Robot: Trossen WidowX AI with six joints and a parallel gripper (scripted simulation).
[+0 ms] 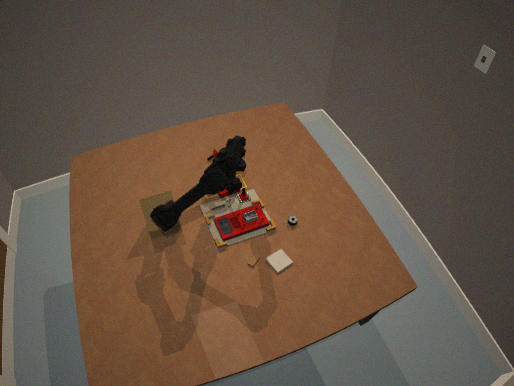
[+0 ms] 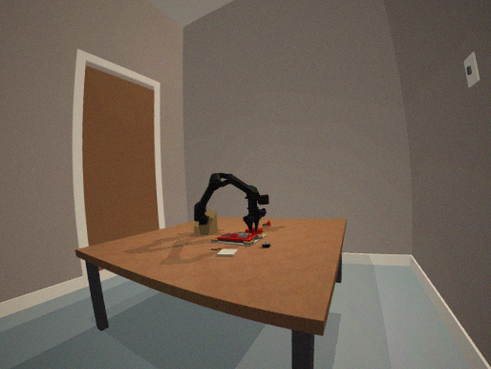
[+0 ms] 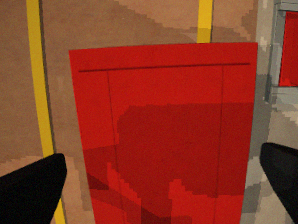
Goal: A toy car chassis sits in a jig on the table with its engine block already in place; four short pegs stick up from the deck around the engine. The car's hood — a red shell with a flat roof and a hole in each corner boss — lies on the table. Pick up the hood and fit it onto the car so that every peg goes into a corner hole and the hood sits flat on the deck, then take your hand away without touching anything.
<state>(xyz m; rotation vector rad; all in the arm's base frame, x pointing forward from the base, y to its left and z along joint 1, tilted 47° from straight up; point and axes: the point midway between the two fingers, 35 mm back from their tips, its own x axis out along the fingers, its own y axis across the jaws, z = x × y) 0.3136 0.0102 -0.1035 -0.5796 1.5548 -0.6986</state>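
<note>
Right now the red hood is right at my gripper tip. From my gripper tip the other things lie so: grey engine block (1 cm ahead, 19 cm to the right); small tan stick (6 cm behind, 37 cm to the right, 2 cm below); black ring (17 cm ahead, 28 cm to the right, 1 cm below).
</note>
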